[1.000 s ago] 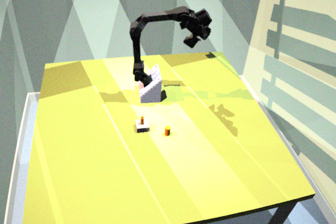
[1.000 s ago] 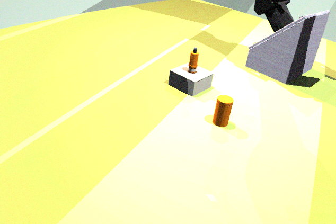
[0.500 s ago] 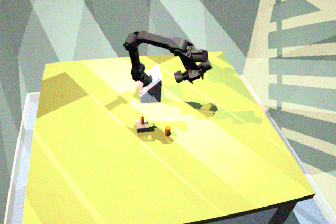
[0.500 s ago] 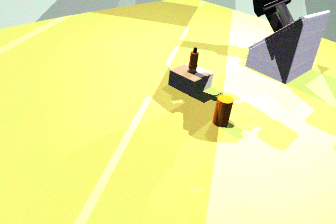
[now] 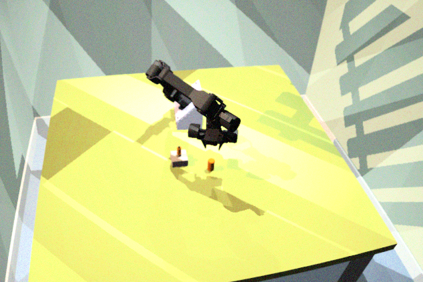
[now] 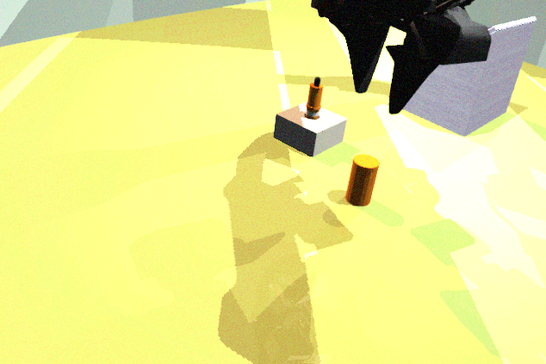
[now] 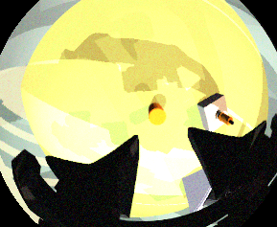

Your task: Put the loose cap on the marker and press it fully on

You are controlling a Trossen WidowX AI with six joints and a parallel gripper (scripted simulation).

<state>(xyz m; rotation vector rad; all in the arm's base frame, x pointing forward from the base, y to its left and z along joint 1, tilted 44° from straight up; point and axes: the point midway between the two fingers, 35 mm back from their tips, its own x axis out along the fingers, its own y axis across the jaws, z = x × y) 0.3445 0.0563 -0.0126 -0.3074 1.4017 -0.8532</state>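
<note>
The orange cap is 90 mm below my gripper tip.
</note>
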